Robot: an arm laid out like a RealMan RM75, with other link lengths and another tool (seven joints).
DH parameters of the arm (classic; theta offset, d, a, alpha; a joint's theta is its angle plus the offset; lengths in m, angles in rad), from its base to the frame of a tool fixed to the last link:
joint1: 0 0.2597 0 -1.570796
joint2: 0 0 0 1.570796
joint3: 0 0.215 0 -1.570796
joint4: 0 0 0 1.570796
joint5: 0 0.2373 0 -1.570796
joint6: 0 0 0 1.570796
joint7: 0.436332 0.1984 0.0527 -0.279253
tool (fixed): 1.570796 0.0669 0 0
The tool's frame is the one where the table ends.
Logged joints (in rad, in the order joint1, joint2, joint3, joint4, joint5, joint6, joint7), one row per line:
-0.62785, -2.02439, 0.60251, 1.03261, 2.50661, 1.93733, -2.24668
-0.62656, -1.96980, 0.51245, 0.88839, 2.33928, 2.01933, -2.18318
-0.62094, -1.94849, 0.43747, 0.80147, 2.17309, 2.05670, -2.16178
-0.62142, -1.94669, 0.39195, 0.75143, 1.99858, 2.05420, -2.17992
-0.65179, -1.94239, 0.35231, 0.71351, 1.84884, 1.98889, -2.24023
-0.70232, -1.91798, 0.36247, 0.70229, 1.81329, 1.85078, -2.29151
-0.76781, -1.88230, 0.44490, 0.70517, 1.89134, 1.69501, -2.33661
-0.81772, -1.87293, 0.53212, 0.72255, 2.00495, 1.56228, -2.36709
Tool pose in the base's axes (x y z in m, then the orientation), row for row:
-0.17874, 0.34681, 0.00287, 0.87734, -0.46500, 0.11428, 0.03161
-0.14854, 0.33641, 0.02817, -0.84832, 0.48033, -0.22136, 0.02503
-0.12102, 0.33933, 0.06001, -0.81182, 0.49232, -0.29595, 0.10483
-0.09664, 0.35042, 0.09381, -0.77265, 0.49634, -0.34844, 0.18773
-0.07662, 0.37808, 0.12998, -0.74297, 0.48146, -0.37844, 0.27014
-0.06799, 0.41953, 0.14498, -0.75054, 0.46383, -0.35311, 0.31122
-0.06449, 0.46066, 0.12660, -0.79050, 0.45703, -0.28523, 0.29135
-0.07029, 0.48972, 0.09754, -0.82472, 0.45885, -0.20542, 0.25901
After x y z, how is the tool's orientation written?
As a quaternion, x y z w.
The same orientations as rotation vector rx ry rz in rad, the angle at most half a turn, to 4 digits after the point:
2.7021, -1.4321, 0.3520
-2.6234, 1.4854, -0.6846
-2.3931, 1.4513, -0.8724
-2.1742, 1.3967, -0.9805
-2.0021, 1.2974, -1.0198
-1.9812, 1.2244, -0.9321
-2.1074, 1.2184, -0.7604
-2.2351, 1.2435, -0.5567

